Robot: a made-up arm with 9 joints. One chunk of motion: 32 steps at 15 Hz.
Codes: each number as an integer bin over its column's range. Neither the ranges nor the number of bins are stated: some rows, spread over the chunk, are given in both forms.
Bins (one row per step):
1: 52 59 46 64 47 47
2: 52 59 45 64 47 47
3: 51 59 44 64 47 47
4: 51 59 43 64 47 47
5: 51 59 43 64 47 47
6: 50 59 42 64 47 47
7: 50 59 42 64 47 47
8: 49 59 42 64 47 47
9: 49 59 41 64 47 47
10: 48 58 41 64 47 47
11: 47 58 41 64 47 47
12: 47 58 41 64 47 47
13: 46 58 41 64 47 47
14: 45 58 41 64 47 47
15: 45 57 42 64 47 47
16: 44 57 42 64 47 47
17: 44 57 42 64 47 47
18: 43 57 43 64 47 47
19: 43 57 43 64 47 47
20: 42 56 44 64 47 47
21: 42 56 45 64 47 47
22: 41 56 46 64 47 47
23: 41 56 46 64 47 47
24: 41 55 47 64 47 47
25: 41 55 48 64 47 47
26: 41 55 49 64 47 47
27: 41 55 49 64 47 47
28: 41 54 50 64 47 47
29: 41 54 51 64 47 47
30: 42 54 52 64 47 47
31: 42 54 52 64 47 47
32: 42 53 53 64 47 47
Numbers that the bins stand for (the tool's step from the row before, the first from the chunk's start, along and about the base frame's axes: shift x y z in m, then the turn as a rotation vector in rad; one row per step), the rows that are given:
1: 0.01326 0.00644 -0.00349 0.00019 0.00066 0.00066
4: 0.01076 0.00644 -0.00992 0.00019 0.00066 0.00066
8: 0.00575 0.00644 -0.01206 0.00019 0.00066 0.00066
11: 0.00074 0.00456 -0.01420 0.00019 0.00066 0.00066
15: -0.00427 0.00267 -0.01206 0.00019 0.00066 0.00066
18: -0.00928 0.00267 -0.00992 0.00019 0.00066 0.00066
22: -0.01429 0.00078 -0.00349 0.00019 0.00066 0.00066
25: -0.01429 -0.00111 0.00079 0.00019 0.00066 0.00066
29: -0.01429 -0.00300 0.00721 0.00019 0.00066 0.00066
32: -0.01179 -0.00489 0.01149 0.00019 0.00066 0.00066
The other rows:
2: 0.01326 0.00644 -0.00564 0.00019 0.00066 0.00066
3: 0.01076 0.00644 -0.00778 0.00019 0.00066 0.00066
5: 0.01076 0.00644 -0.00992 0.00019 0.00066 0.00066
6: 0.00825 0.00644 -0.01206 0.00019 0.00066 0.00066
7: 0.00825 0.00644 -0.01206 0.00019 0.00066 0.00066
9: 0.00575 0.00644 -0.01420 0.00019 0.00066 0.00066
10: 0.00324 0.00456 -0.01420 0.00019 0.00066 0.00066
12: 0.00074 0.00456 -0.01420 0.00019 0.00066 0.00066
13: -0.00177 0.00456 -0.01420 0.00019 0.00066 0.00066
14: -0.00427 0.00456 -0.01420 0.00019 0.00066 0.00066
16: -0.00678 0.00267 -0.01206 0.00019 0.00066 0.00066
17: -0.00678 0.00267 -0.01206 0.00019 0.00066 0.00066
19: -0.00928 0.00267 -0.00992 0.00019 0.00066 0.00066
20: -0.01179 0.00078 -0.00778 0.00019 0.00066 0.00066
21: -0.01179 0.00078 -0.00564 0.00019 0.00066 0.00066
23: -0.01429 0.00078 -0.00349 0.00019 0.00066 0.00066
24: -0.01429 -0.00111 -0.00135 0.00019 0.00066 0.00066
26: -0.01429 -0.00111 0.00293 0.00019 0.00066 0.00066
27: -0.01429 -0.00111 0.00293 0.00019 0.00066 0.00066
28: -0.01429 -0.00300 0.00507 0.00019 0.00066 0.00066
30: -0.01179 -0.00300 0.00935 0.00019 0.00066 0.00066
31: -0.01179 -0.00300 0.00935 0.00019 0.00066 0.00066

